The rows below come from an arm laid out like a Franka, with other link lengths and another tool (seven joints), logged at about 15 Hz.
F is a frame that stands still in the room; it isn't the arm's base.
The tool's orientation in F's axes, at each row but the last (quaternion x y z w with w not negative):
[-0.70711 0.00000 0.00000 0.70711]
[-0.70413 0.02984 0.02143 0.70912]
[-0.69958 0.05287 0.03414 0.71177]
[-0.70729 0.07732 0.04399 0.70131]
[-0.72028 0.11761 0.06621 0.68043]
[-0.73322 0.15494 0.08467 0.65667]
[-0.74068 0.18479 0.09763 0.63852]
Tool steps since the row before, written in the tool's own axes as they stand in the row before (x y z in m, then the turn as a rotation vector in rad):
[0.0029 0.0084 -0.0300 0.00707 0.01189 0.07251]
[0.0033 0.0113 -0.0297 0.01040 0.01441 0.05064]
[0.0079 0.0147 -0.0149 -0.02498 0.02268 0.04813]
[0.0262 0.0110 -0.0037 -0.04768 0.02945 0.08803]
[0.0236 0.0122 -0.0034 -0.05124 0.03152 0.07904]
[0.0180 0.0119 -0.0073 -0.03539 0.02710 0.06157]
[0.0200 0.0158 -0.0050 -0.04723 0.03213 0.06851]
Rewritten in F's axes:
[0.0029 -0.0300 -0.0084 0.00707 0.07251 -0.01189]
[0.0021 -0.0297 -0.0117 0.00994 0.05062 -0.01479]
[0.0056 -0.0148 -0.0158 -0.02624 0.04917 -0.01868]
[0.0237 -0.0050 -0.0153 -0.04789 0.09007 -0.02198]
[0.0194 -0.0058 -0.0176 -0.05244 0.08131 -0.02248]
[0.0123 -0.0104 -0.0161 -0.03747 0.06258 -0.02138]
[0.0115 -0.0097 -0.0212 -0.04965 0.07058 -0.02260]

